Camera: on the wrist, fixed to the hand. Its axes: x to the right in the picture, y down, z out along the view.
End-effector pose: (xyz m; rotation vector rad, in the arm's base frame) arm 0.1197 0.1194 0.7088 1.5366 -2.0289 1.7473
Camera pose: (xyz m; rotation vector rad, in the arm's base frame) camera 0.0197 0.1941 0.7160 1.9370 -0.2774 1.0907
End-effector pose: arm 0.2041 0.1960 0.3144 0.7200 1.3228 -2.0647
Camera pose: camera 0.2513 0.2805 0.2352 0.2375 -1.3844 1.9416
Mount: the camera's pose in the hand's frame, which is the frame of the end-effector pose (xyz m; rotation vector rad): 0.0081 0.0532 -0.1129 0.0648 0.1345 -1.5259
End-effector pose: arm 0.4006 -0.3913 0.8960 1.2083 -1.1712 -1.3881
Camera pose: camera 0.5150 -0.4151 0.9406 -2.2350 -0.0237 2.0851
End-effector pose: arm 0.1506 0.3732 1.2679 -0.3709 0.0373 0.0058
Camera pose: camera 0.1540 0.3818 1.1432 -0.2591 -0.1198 -1.5245
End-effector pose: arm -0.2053 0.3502 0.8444 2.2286 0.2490 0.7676
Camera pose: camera -0.2691 0.3837 0.9466 1.3695 1.7415 0.0163
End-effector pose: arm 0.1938 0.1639 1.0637 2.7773 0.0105 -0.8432
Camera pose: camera 0.2664 0.1375 1.1621 -2.0292 -1.8976 0.6709
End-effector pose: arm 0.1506 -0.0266 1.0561 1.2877 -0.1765 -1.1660
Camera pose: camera 0.2612 0.0318 1.0556 1.5111 1.0611 -2.2955
